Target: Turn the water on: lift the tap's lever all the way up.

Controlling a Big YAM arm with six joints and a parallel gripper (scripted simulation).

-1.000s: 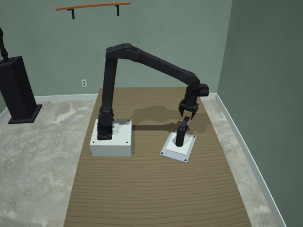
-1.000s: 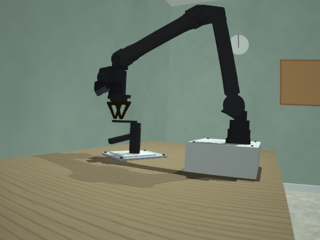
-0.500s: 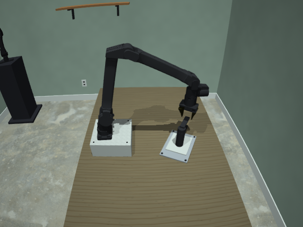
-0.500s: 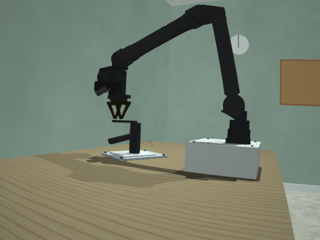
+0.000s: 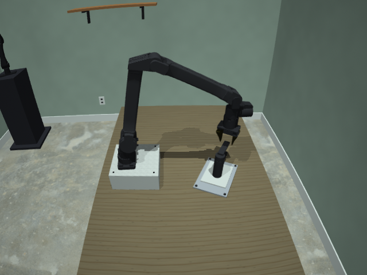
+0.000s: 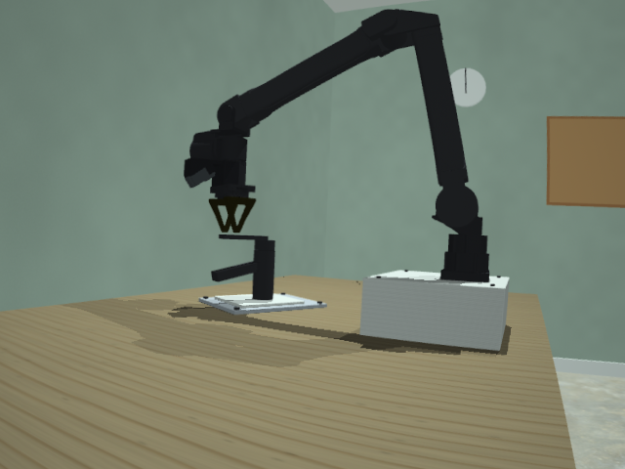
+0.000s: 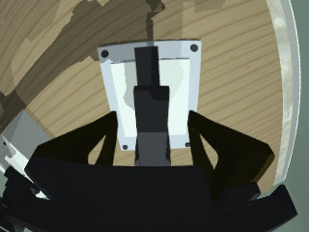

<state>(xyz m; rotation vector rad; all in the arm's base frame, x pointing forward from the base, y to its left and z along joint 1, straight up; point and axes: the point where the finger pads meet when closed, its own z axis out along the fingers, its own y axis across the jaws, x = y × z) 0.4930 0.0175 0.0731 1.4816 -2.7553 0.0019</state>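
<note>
The lever lies 30 mm to the right of my hand, 20 mm below it and 20 mm behind it. Also, from my hand: black tap 70 mm below, 50 mm to the right, 30 mm behind.
</note>
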